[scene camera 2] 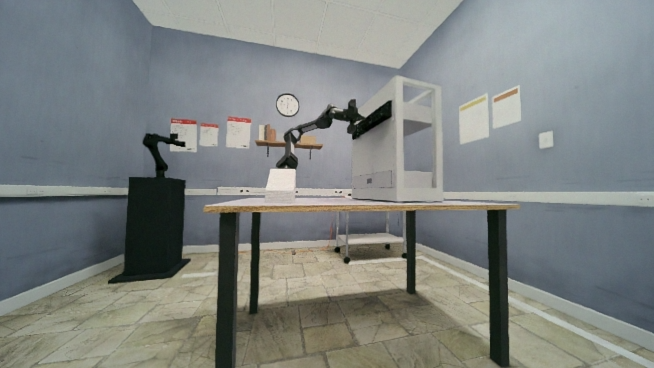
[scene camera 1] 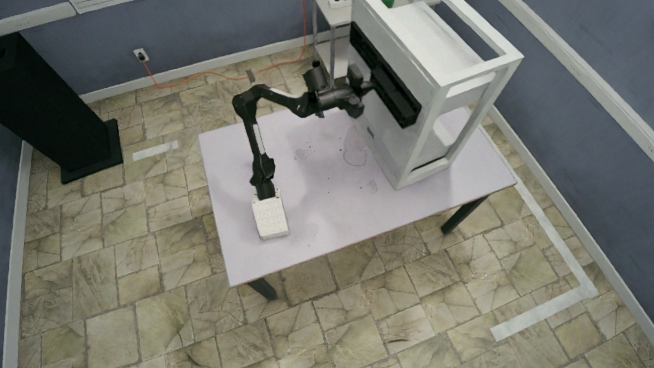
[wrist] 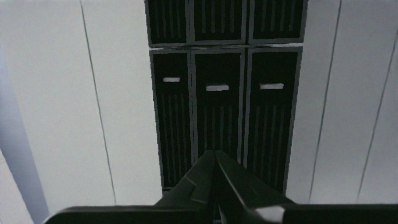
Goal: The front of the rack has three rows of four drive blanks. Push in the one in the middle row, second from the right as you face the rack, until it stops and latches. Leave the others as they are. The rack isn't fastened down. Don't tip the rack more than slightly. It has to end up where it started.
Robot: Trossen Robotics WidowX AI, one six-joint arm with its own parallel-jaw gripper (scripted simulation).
Labels:
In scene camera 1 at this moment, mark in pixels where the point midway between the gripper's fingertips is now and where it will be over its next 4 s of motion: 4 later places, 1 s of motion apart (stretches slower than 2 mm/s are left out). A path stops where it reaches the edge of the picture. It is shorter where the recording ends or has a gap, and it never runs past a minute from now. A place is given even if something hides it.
My gripper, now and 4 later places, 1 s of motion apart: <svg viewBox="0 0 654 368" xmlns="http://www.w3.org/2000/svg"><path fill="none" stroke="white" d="M376 84L378 85L383 83L385 82L387 81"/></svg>

